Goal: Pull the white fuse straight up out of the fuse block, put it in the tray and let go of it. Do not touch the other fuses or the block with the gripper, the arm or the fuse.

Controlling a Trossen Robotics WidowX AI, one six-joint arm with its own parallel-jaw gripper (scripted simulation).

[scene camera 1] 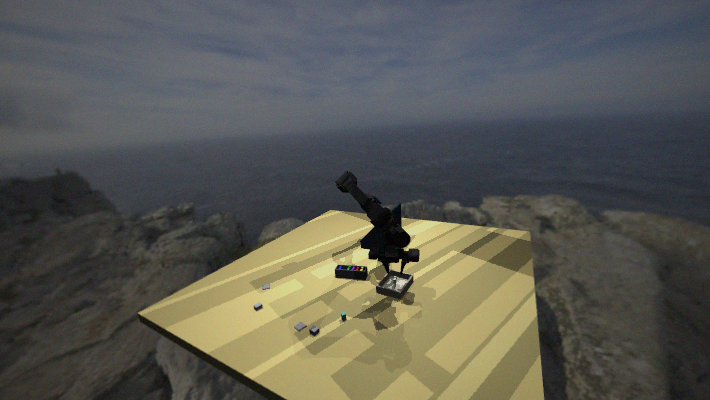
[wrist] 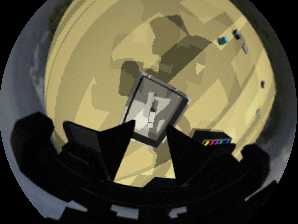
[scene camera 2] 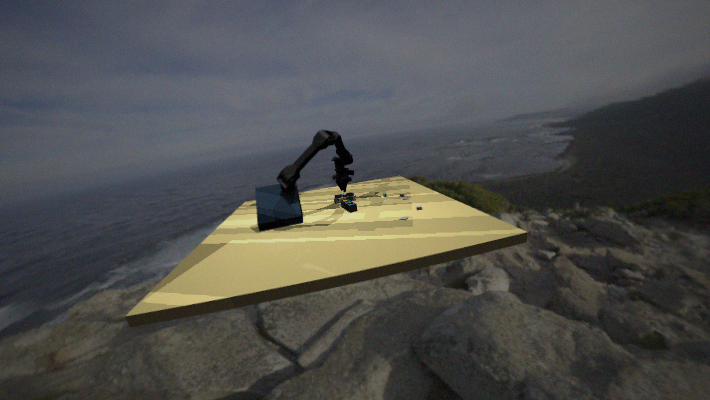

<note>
In view: my gripper [scene camera 1: 394, 273] and a tray [scene camera 1: 386, 286].
My gripper shows as well in the wrist view [wrist: 151, 125]. The tray also shows in the wrist view [wrist: 148, 92].
</note>
